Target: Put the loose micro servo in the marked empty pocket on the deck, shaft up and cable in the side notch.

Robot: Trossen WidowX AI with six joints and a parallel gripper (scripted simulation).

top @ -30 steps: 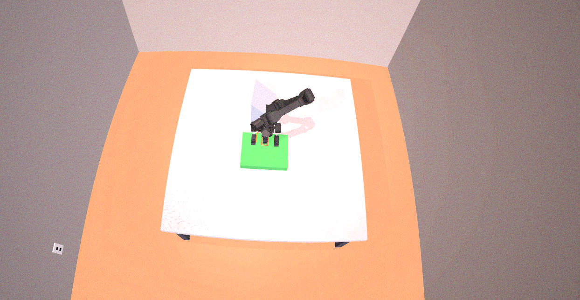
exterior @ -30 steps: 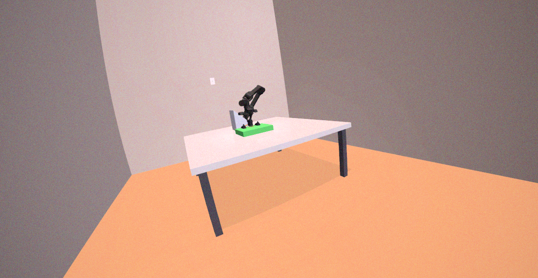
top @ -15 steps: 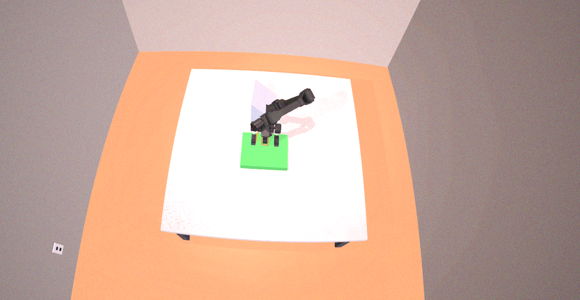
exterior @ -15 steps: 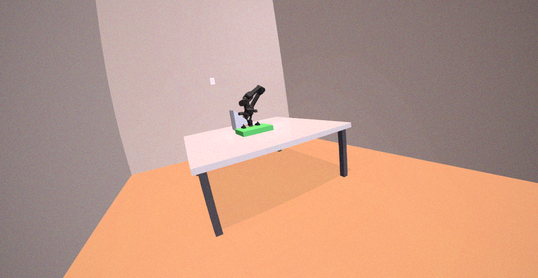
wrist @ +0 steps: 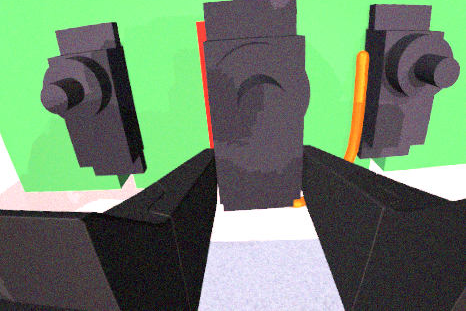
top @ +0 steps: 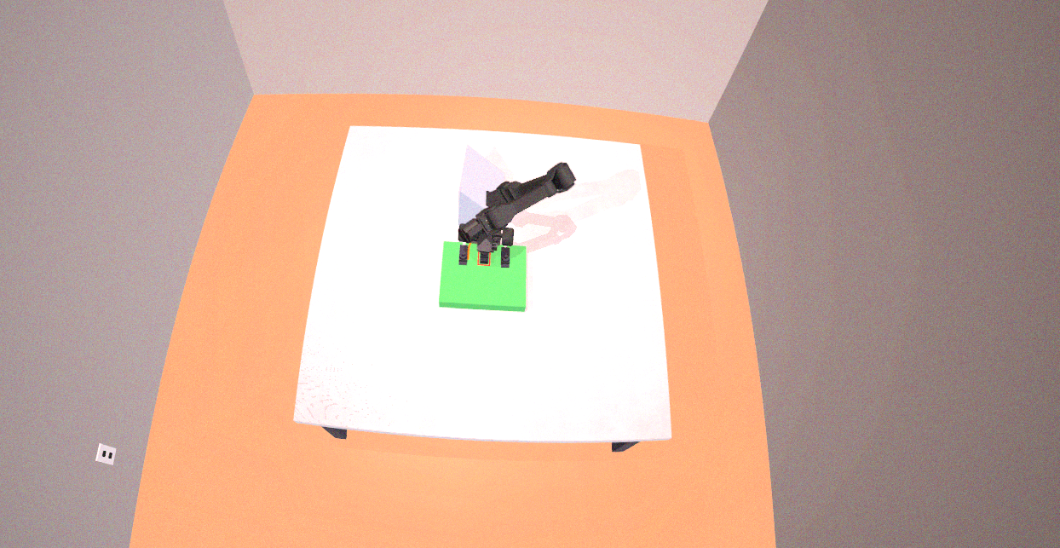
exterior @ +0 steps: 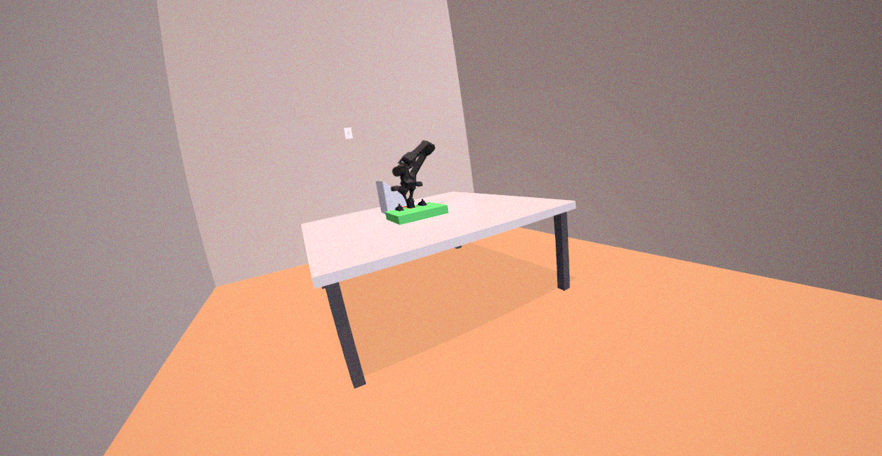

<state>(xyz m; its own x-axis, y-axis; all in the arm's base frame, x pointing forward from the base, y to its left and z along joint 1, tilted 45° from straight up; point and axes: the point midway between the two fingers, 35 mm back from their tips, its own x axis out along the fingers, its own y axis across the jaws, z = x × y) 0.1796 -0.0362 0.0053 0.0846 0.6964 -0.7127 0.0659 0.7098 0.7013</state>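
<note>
My gripper tip is now 120 mm short of the green deck and 70 mm above it.
</note>
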